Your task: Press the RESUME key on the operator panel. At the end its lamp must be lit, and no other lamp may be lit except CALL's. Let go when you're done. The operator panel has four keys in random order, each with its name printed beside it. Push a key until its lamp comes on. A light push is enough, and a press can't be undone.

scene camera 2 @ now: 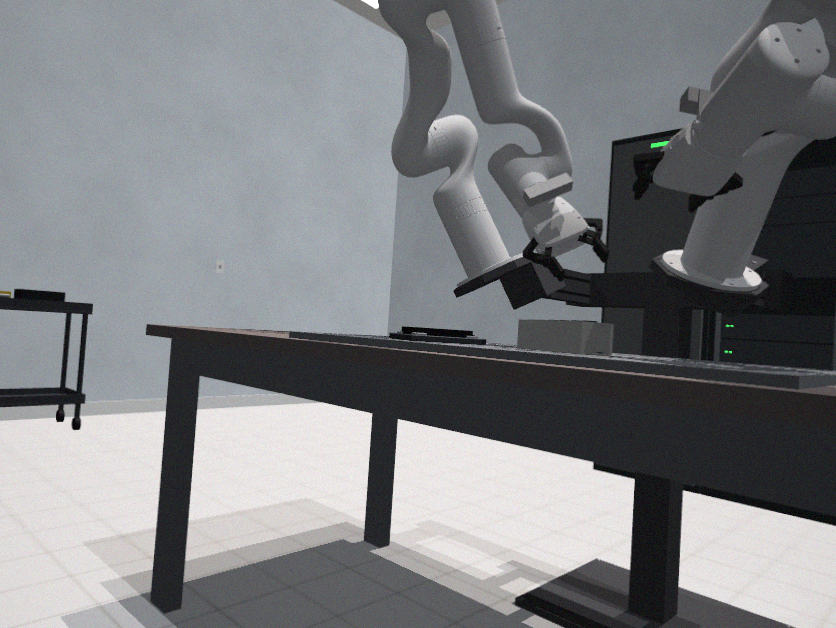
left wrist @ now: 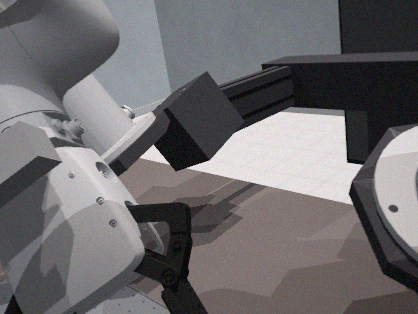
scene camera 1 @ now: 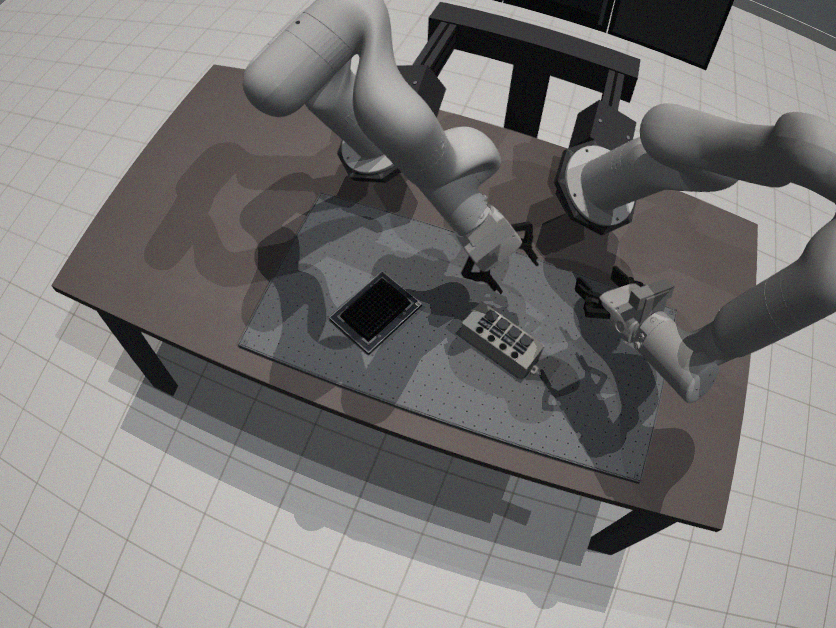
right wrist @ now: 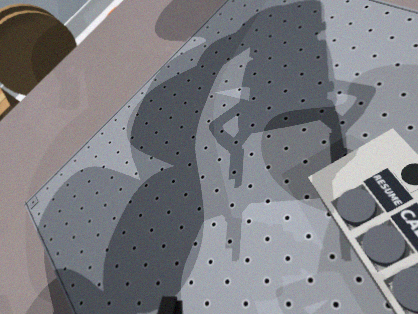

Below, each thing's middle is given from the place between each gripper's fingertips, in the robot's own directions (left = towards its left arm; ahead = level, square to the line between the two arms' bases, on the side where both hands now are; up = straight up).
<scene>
The pale operator panel (scene camera 2: 578, 337) lies 60 mm ahead of my right hand (scene camera 2: 584, 267), 10 mm to the left of it and 120 mm below it.
My left hand is 23 cm above the pale operator panel, 14 cm to the left of it and 2 cm short of it.
</scene>
